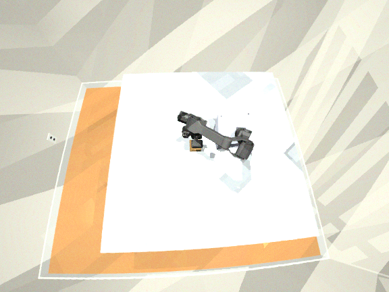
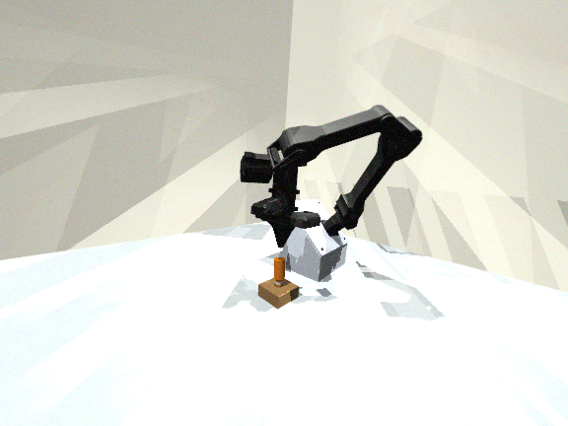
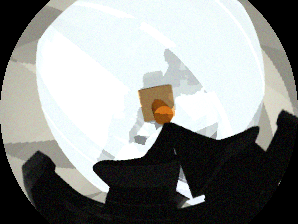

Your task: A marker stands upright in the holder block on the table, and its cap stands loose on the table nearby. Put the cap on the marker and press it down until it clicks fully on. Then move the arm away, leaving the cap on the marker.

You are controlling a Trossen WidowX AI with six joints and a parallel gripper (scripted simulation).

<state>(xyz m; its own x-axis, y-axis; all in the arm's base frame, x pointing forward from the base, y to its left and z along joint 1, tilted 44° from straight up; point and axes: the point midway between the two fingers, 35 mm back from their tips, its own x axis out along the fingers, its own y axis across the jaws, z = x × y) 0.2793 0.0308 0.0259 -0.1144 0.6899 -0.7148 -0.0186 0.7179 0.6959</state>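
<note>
The orange cap is 60 mm below my gripper tip.
</note>
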